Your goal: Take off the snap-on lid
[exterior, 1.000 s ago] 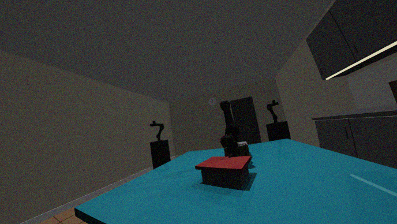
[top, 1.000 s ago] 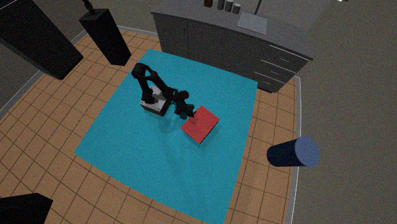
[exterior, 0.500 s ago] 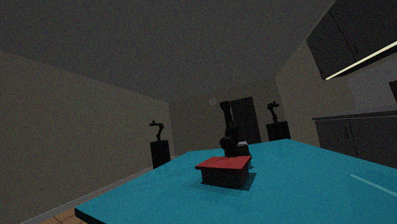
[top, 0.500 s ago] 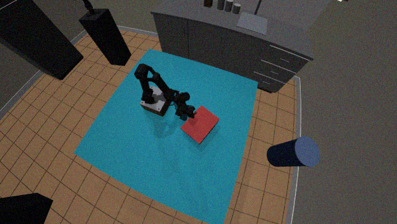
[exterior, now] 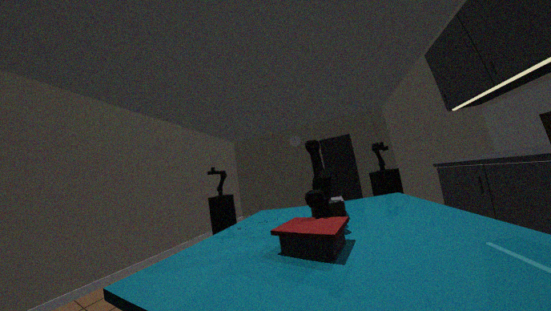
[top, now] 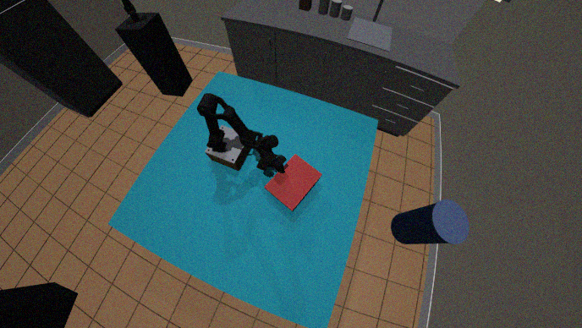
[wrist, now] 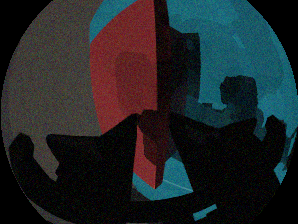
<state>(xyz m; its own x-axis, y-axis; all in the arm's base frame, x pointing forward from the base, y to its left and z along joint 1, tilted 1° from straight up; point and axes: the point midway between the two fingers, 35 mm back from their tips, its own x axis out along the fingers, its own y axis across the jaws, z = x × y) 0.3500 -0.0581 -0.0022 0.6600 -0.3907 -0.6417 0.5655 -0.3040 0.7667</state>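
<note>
The red lid is 7 cm ahead of my gripper tip, 4 cm to the right of it and 1 cm above it. The rest, counted from my gripper tip: dark storage box 7 cm ahead, 4 cm to the right, 4 cm below.
</note>
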